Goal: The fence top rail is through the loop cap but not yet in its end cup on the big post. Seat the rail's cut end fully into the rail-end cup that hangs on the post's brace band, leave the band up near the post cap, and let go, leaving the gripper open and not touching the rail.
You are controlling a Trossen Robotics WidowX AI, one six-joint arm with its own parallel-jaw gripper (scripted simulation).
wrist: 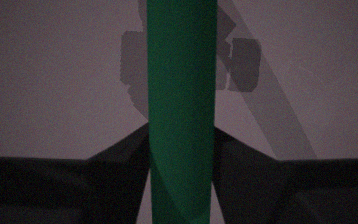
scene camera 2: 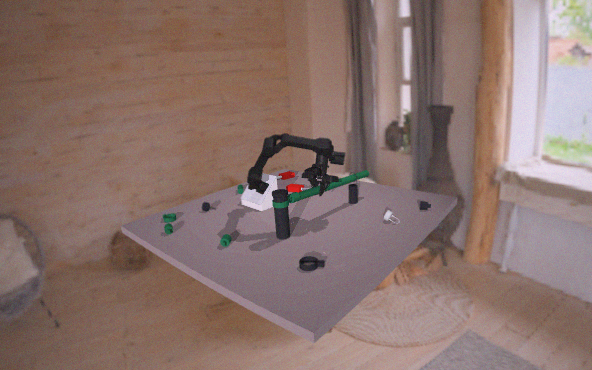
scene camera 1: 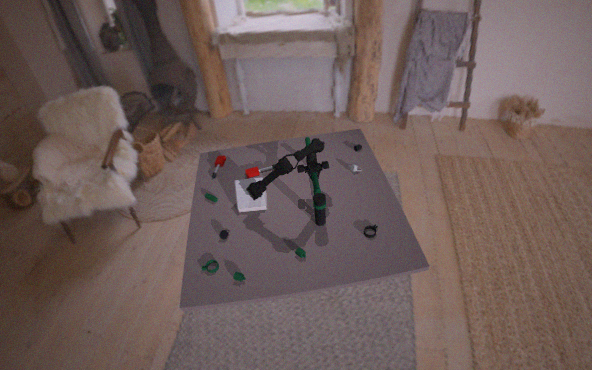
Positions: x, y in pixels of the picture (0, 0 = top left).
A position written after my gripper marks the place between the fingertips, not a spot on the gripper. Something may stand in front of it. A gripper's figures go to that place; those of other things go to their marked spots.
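Green top rail (wrist: 181, 52), 6 cm from the lens. My gripper (wrist: 178, 127), 11 cm from the lens.
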